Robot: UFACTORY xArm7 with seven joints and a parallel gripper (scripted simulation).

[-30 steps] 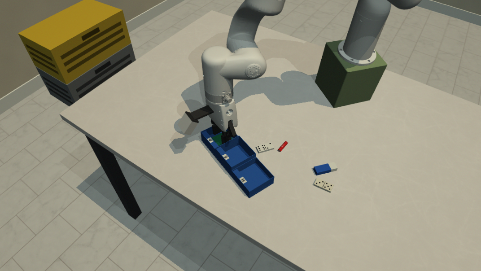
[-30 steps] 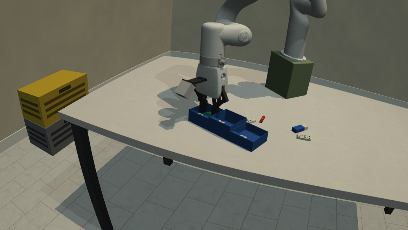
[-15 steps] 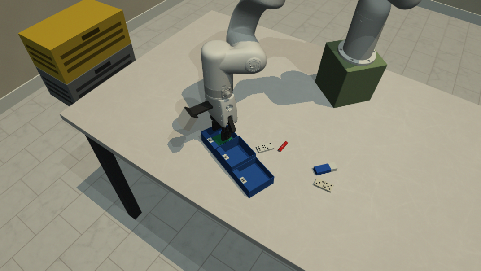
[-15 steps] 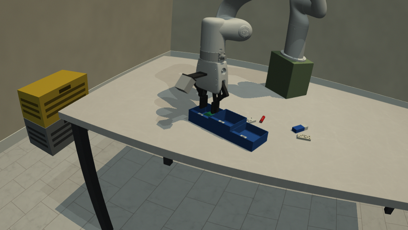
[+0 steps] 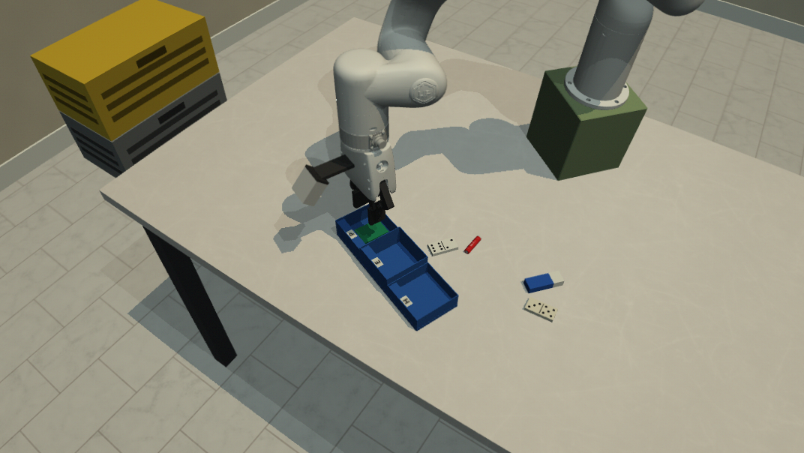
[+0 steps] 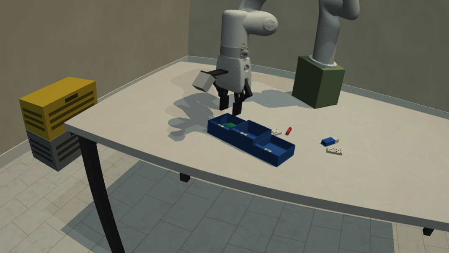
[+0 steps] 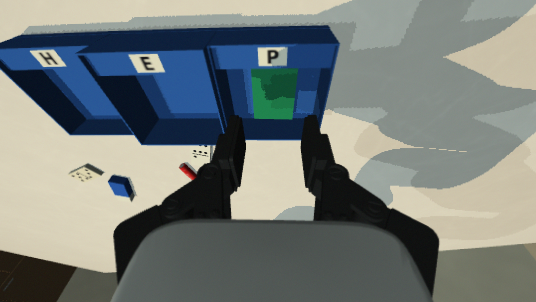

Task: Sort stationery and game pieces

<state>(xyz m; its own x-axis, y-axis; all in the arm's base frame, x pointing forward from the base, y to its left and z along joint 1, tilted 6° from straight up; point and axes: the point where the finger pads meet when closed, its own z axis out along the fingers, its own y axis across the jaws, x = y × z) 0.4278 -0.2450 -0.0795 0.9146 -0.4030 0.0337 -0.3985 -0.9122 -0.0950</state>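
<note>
My gripper is now 32 cm to the right of the blue-and-white eraser, 8 cm above it and 7 cm past it. Also, from my hand: red cylinder: 17 cm to the left, 8 cm below, 8 cm behind; blue three-part bin: 7 cm to the left, 6 cm below, 4 cm ahead; green block: 7 cm below.
</note>
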